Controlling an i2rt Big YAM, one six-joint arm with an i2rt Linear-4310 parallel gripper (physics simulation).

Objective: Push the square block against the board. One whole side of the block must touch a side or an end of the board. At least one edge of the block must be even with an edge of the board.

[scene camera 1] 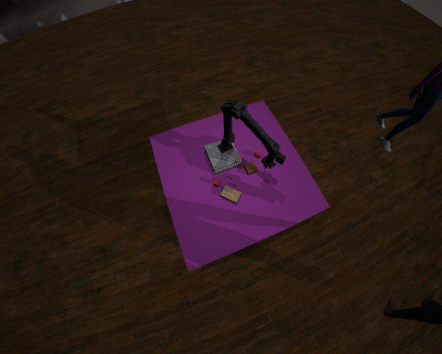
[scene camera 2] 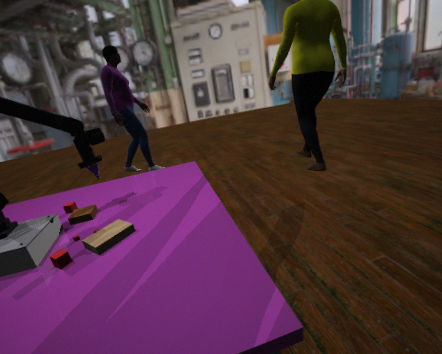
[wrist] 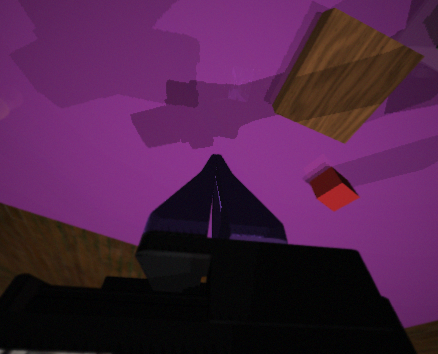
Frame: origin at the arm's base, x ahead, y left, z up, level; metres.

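Seen in the pictures: gripper, between the fingertips: point(scene camera 1: 265, 168) point(scene camera 2: 99, 179) point(wrist: 215, 161); arm's base, origin of its link: point(scene camera 1: 225, 146) point(scene camera 2: 0, 233).
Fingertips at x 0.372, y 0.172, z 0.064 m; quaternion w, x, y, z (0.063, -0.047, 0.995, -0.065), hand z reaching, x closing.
Observation:
Offsets run from my fingertips to a thing's middle.
The square block @(dx -0.106, dy -0.056, dz -0.126 m) point(scene camera 1: 250, 168) point(scene camera 2: 83, 214) point(wrist: 345, 75) is dark brown wood and lies flat on the purple table top, near the arm's base. The board @(dx +0.024, dy -0.336, dz -0.126 m) point(scene camera 1: 231, 194) point(scene camera 2: 109, 236) is pale, longer wood and lies flat, apart from the block with a gap between them. It does not show in the wrist view. My gripper point(scene camera 2: 98, 177) point(wrist: 215, 161) is shut and empty, its fingers pointing down. It hangs above the table, on the block's side away from the base, touching neither wooden piece. In scene camera 1 its fingertips are too dark to make out.
A red cube @(dx -0.184, dy +0.071, dz -0.121 m) point(scene camera 1: 258, 154) point(scene camera 2: 70, 207) point(wrist: 334, 190) lies close to the block. Another red cube @(dx -0.126, dy -0.398, dz -0.121 m) point(scene camera 1: 216, 183) point(scene camera 2: 61, 258) lies beside the board. Two tiny red pieces @(dx -0.028, dy -0.261, dz -0.133 m) point(scene camera 1: 235, 185) @(dx -0.106, dy -0.259, dz -0.133 m) point(scene camera 2: 76, 238) lie between block and board. The grey base plate point(scene camera 1: 215, 162) point(scene camera 2: 42, 242) is near the block.

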